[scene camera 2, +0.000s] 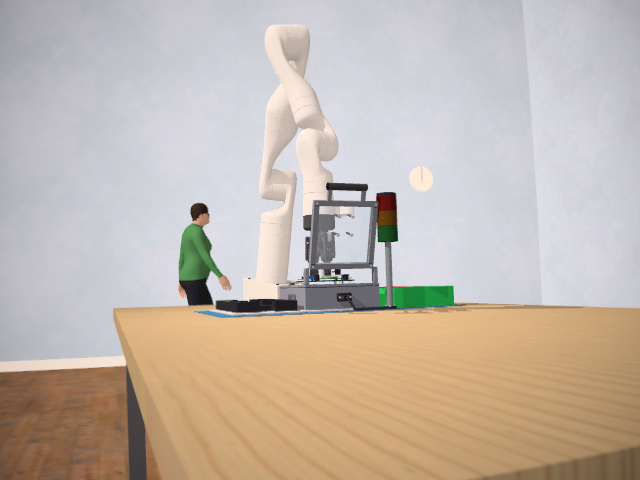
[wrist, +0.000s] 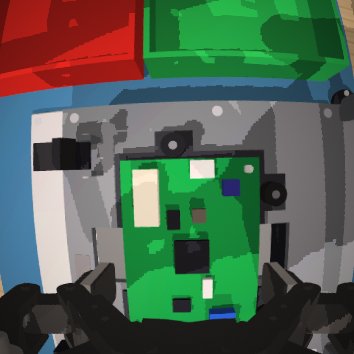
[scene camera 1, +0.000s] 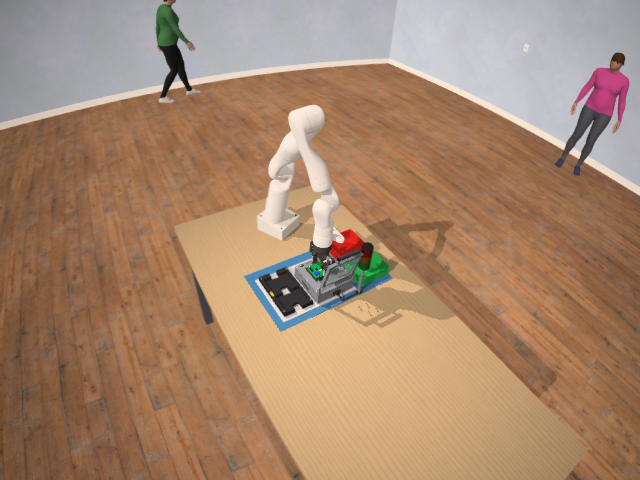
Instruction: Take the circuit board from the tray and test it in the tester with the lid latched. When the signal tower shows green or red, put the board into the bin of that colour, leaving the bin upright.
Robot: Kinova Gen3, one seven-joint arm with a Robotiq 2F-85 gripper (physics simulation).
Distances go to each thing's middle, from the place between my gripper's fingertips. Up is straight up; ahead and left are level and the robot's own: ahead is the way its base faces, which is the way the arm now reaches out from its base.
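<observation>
From my hand, the clear tester lid [scene camera 2: 343,233] is 110 mm above, 130 mm ahead and 10 mm to the left. The green bin [scene camera 2: 415,296] is 50 mm below my hand, and it's 210 mm to the left of it and 50 mm ahead of it. There's the dark nest plate [wrist: 170,144] too, 10 mm below my hand, 10 mm ahead of it and 20 mm to the left of it. And with the green circuit board [wrist: 190,226], my gripper is 10 mm to the right of it.
</observation>
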